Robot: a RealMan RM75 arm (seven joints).
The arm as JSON. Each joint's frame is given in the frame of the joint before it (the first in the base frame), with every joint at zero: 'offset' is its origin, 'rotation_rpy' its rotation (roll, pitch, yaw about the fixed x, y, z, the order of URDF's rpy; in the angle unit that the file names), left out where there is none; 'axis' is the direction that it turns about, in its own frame. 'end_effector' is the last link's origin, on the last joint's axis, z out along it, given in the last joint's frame.
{
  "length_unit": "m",
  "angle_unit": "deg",
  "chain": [
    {
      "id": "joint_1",
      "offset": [
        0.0,
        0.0,
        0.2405
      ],
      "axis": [
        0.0,
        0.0,
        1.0
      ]
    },
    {
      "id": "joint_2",
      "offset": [
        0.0,
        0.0,
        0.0
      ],
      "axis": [
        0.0,
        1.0,
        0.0
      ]
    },
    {
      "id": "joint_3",
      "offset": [
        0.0,
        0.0,
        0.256
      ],
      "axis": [
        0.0,
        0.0,
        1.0
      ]
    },
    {
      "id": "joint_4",
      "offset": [
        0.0,
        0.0,
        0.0
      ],
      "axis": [
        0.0,
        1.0,
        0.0
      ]
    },
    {
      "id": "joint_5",
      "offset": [
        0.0,
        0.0,
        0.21
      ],
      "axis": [
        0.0,
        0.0,
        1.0
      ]
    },
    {
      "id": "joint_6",
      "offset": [
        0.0,
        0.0,
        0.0
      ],
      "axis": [
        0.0,
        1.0,
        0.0
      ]
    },
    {
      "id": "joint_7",
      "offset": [
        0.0,
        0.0,
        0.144
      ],
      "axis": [
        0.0,
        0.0,
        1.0
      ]
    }
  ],
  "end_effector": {
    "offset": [
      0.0,
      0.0,
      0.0
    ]
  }
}
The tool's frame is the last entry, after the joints.
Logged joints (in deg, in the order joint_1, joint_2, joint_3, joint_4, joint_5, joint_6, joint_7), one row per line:
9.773, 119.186, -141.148, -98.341, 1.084, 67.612, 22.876
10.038, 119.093, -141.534, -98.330, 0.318, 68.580, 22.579
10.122, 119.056, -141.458, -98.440, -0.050, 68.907, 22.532
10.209, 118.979, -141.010, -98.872, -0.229, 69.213, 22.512
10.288, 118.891, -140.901, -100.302, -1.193, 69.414, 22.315
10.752, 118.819, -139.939, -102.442, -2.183, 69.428, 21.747
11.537, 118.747, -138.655, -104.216, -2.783, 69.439, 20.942
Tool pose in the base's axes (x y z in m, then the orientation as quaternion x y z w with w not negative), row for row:
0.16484, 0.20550, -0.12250, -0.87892, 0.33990, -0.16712, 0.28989
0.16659, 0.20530, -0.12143, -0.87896, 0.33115, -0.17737, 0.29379
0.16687, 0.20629, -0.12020, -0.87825, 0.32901, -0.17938, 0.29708
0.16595, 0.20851, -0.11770, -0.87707, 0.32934, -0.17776, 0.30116
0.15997, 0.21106, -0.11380, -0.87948, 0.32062, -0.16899, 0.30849
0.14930, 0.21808, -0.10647, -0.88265, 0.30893, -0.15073, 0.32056
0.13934, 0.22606, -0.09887, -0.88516, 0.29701, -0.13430, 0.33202
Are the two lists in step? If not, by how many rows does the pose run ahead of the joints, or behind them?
They are in step.
